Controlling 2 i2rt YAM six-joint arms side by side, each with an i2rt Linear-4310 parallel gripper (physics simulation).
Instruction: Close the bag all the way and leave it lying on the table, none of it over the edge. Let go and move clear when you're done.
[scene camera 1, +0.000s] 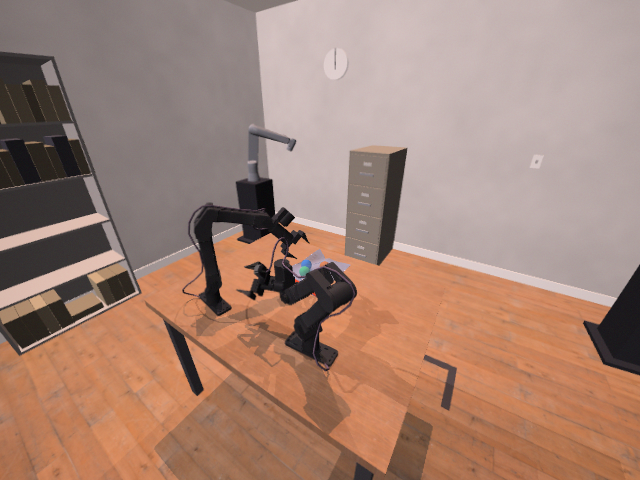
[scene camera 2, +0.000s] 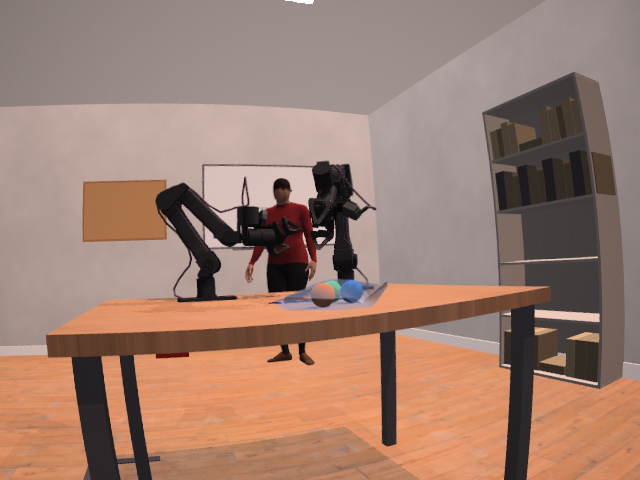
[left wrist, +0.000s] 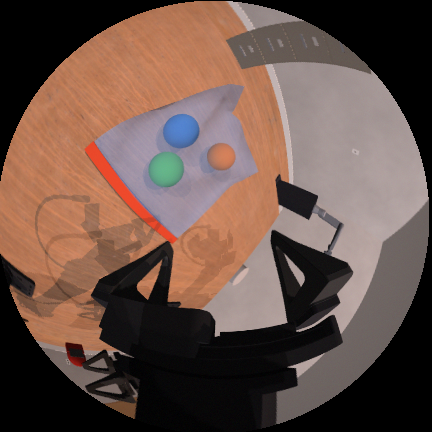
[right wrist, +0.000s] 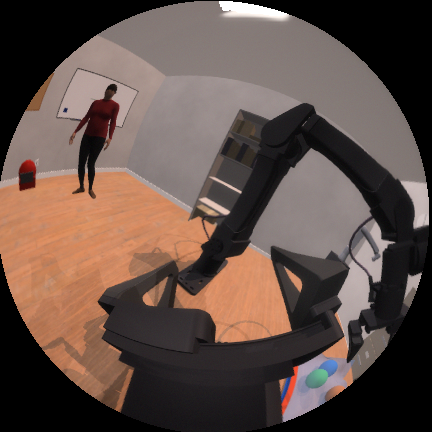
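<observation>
The translucent bag (scene camera 2: 373, 296) (left wrist: 135, 135) lies on the table with a blue ball (scene camera 2: 352, 291) (left wrist: 181, 131) (right wrist: 328, 368), a green ball (scene camera 1: 303, 271) (left wrist: 166, 169) (right wrist: 316, 378) and an orange ball (scene camera 2: 323, 293) (left wrist: 221, 156) inside. A red strip (left wrist: 131, 200) runs along its mouth edge; in the right wrist view a blue strip (right wrist: 286, 393) shows beside the red one, with a gap between them. My left gripper (scene camera 1: 301, 249) (left wrist: 219, 241) is open and empty, above the table, pointing toward the bag. My right gripper (scene camera 1: 241, 279) (scene camera 2: 293, 237) is open and empty, raised, pointing sideways away from the bag.
The table (scene camera 1: 392, 330) (scene camera 2: 222, 330) carries both arm bases. The left arm (right wrist: 250, 195) stands across from the right gripper. The bag's far corners lie nearest the table edge by the filing cabinet (left wrist: 280, 45). A person (scene camera 2: 286, 232) stands behind the table.
</observation>
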